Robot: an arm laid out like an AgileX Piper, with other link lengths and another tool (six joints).
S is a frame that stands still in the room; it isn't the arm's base.
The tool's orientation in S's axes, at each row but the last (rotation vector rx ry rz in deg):
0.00, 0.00, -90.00
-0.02, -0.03, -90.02
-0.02, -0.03, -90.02
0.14, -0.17, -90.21
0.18, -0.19, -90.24
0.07, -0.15, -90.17
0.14, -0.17, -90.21
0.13, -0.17, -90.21
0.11, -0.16, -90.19
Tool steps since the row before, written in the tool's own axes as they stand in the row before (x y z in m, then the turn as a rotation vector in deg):
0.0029, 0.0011, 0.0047, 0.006, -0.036, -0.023
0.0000, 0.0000, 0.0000, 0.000, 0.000, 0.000
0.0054, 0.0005, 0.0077, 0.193, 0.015, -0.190
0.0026, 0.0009, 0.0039, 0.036, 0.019, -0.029
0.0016, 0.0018, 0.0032, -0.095, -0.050, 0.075
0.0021, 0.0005, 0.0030, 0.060, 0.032, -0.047
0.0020, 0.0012, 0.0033, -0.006, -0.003, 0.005
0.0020, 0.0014, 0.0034, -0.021, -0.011, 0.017
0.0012, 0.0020, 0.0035, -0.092, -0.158, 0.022
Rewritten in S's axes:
0.0011, -0.0029, 0.0047, -0.036, -0.006, -0.023
0.0000, 0.0000, 0.0000, 0.000, 0.000, 0.000
0.0005, -0.0054, 0.0077, 0.015, -0.193, -0.190
0.0009, -0.0026, 0.0039, 0.019, -0.036, -0.029
0.0018, -0.0016, 0.0032, -0.050, 0.095, 0.075
0.0005, -0.0021, 0.0030, 0.032, -0.060, -0.047
0.0012, -0.0020, 0.0033, -0.003, 0.006, 0.005
0.0014, -0.0020, 0.0034, -0.011, 0.021, 0.017
0.0020, -0.0012, 0.0035, -0.158, 0.093, 0.021

